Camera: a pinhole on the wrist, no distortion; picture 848 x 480 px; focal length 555.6 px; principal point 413.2 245.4 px. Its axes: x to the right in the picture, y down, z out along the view. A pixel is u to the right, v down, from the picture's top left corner.
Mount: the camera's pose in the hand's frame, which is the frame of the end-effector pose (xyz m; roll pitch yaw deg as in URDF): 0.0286 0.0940 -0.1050 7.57 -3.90 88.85
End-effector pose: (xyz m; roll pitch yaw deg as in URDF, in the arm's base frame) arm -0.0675 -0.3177 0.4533 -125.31 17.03 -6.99
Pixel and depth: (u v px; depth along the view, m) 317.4 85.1 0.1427
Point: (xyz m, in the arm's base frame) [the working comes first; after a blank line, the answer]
In the camera's frame: -0.0246 -0.0412 0.1427

-0.0046 -0.3359 0.3656
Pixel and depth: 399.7 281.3 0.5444
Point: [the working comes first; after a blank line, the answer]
In the camera's frame: -0.0132 0.0352 0.5444

-0.0496 0.0144 0.1593
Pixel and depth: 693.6 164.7 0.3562
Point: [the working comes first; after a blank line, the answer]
In the camera's frame: 0.1798 -0.0517 0.3562

-0.0378 -0.2579 0.0822
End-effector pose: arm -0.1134 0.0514 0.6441 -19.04 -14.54 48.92
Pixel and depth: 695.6 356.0 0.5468
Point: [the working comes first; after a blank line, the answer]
In the camera's frame: 0.2779 0.1088 0.5468

-0.5235 0.2944 0.9671
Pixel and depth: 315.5 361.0 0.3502
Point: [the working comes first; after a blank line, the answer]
In the camera's frame: -0.0616 0.0729 0.3502

-0.2179 0.0668 0.8673
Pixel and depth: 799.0 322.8 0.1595
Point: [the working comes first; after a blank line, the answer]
In the camera's frame: 0.1108 0.0222 0.1595

-0.2475 0.2074 0.6482
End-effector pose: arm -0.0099 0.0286 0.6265 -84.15 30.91 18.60
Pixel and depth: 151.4 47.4 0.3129
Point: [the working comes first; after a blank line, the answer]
In the camera's frame: -0.1474 -0.1115 0.3129

0.1253 0.2546 0.6164
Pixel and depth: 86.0 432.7 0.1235
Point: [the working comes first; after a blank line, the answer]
In the camera's frame: -0.0727 0.0416 0.1235

-0.0199 0.0452 0.6157
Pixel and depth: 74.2 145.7 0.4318
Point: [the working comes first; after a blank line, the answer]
In the camera's frame: -0.2635 -0.0775 0.4318

0.1419 0.3667 0.7425
